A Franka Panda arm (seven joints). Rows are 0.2 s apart.
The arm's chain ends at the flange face. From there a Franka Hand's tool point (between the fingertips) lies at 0.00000 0.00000 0.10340 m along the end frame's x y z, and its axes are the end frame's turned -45 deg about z.
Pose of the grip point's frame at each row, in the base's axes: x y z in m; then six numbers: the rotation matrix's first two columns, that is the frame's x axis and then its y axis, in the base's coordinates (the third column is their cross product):
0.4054 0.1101 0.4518 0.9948 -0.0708 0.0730 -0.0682 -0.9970 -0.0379
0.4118 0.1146 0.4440 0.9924 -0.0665 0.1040 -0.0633 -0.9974 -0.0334
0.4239 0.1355 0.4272 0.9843 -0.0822 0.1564 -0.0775 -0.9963 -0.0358
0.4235 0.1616 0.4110 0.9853 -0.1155 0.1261 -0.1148 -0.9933 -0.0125
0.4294 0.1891 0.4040 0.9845 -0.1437 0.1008 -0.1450 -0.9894 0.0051
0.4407 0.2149 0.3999 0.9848 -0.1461 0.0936 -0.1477 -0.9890 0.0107
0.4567 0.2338 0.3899 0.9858 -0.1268 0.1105 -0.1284 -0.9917 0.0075
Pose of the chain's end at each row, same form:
0.3976 0.1067 0.5549 0.6552 -0.7550 0.0248 -0.7517 -0.6549 -0.0784
0.4008 0.1119 0.5468 0.6570 -0.7523 0.0499 -0.7465 -0.6582 -0.0972
0.4075 0.1331 0.5293 0.6412 -0.7626 0.0853 -0.7508 -0.6464 -0.1359
0.4104 0.1618 0.5136 0.6155 -0.7840 0.0803 -0.7779 -0.6207 -0.0980
0.4192 0.1911 0.5069 0.5936 -0.8012 0.0749 -0.7987 -0.5980 -0.0677
0.4313 0.2174 0.5028 0.5919 -0.8026 0.0738 -0.8008 -0.5960 -0.0586
0.4455 0.2360 0.4927 0.6063 -0.7909 0.0834 -0.7879 -0.6116 -0.0728

